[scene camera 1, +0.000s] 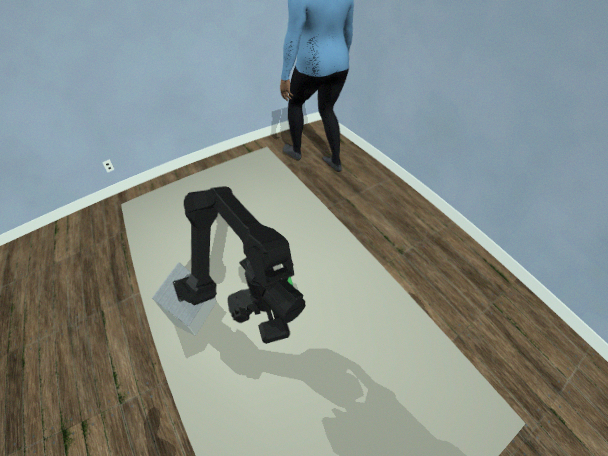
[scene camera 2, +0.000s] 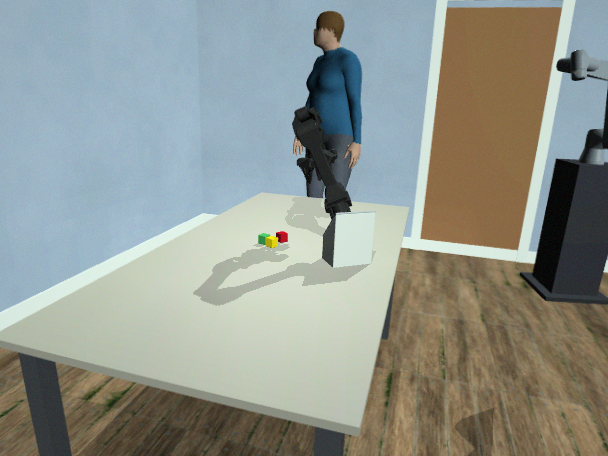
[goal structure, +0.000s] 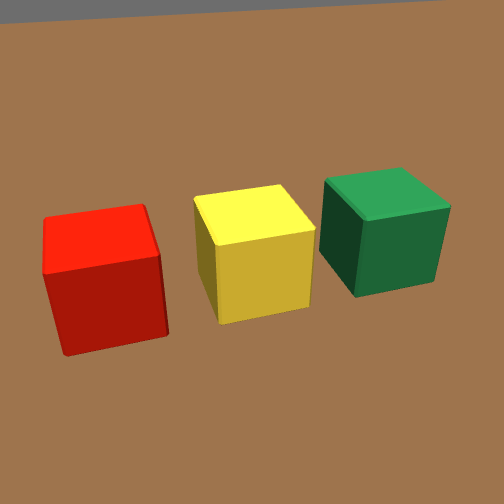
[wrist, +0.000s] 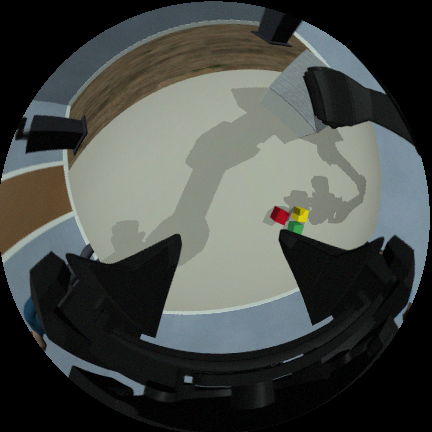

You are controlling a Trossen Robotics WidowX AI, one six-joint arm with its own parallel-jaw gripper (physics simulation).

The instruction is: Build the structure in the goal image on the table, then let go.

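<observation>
A red cube, a yellow cube and a green cube sit close together on the table, none stacked. In the wrist view red is left of yellow, and green is just below yellow; whether they touch is unclear. In scene camera 1 a sliver of the green cube shows beside the arm, which hides the others. My gripper is open and empty, high above the table. In the wrist view the cubes are near the right fingertip, outside the gap.
The arm's base stands on a pale block near one long table edge. A person in light blue stands beyond the table's far corner. A person in dark blue stands behind the arm. A dark pedestal stands at the right.
</observation>
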